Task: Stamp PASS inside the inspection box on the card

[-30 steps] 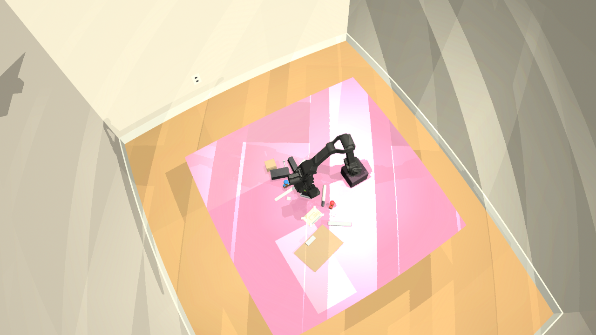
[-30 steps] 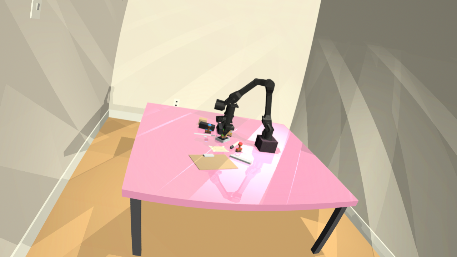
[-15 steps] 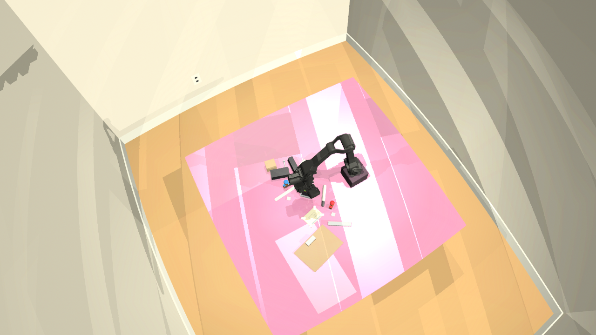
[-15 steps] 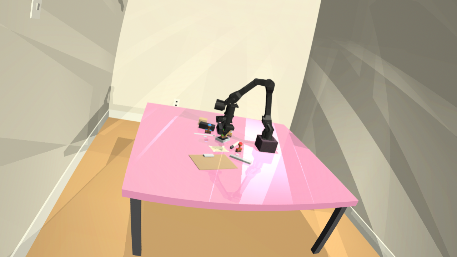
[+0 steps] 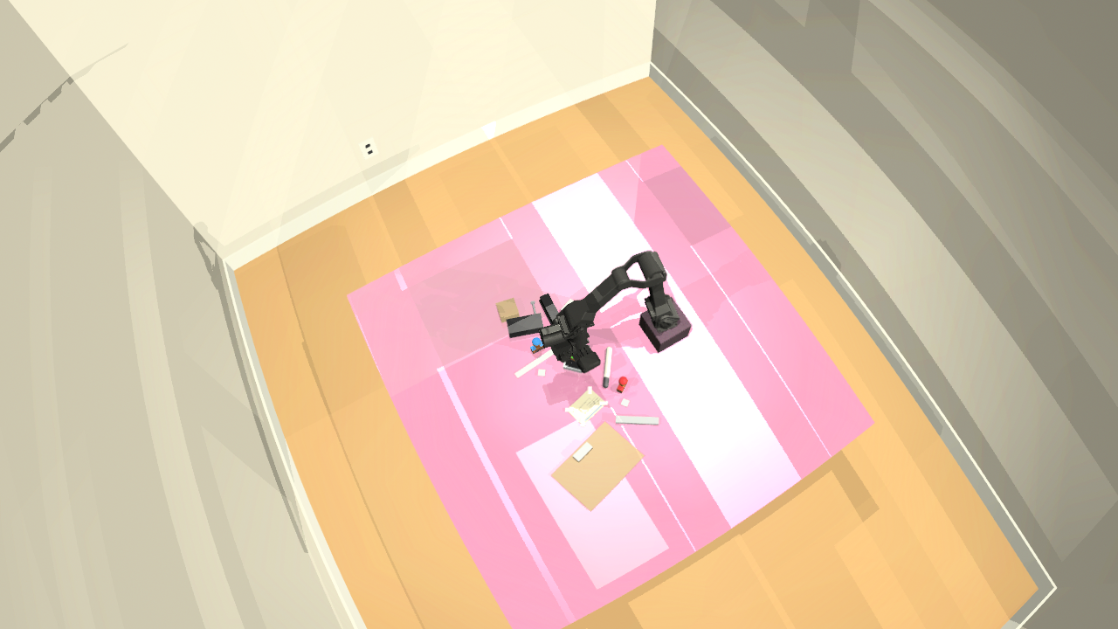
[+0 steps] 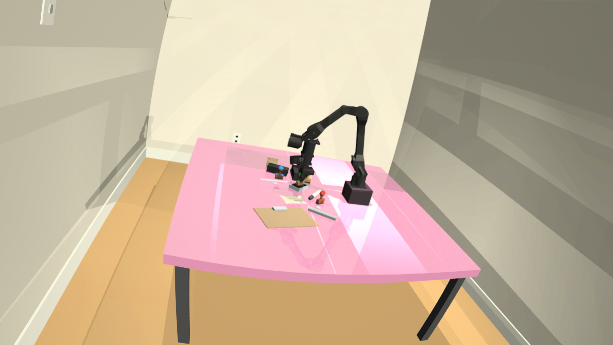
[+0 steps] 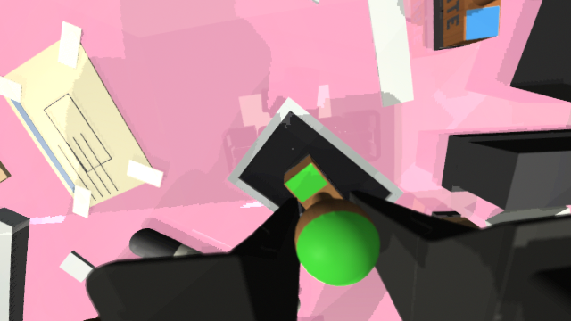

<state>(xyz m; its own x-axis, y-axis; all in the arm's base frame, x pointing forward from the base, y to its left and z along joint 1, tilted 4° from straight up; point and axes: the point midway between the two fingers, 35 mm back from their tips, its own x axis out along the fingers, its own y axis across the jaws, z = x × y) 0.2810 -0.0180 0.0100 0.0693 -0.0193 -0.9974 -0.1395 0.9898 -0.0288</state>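
Right now the black ink pad is 30 mm below my gripper tip. Also, from my gripper tip: yellow stamp (40 mm behind, 100 mm to the right, 20 mm below); grey ruler (120 mm ahead, 30 mm to the right, 40 mm below); blue stamp (100 mm ahead, 70 mm to the right, 20 mm below).
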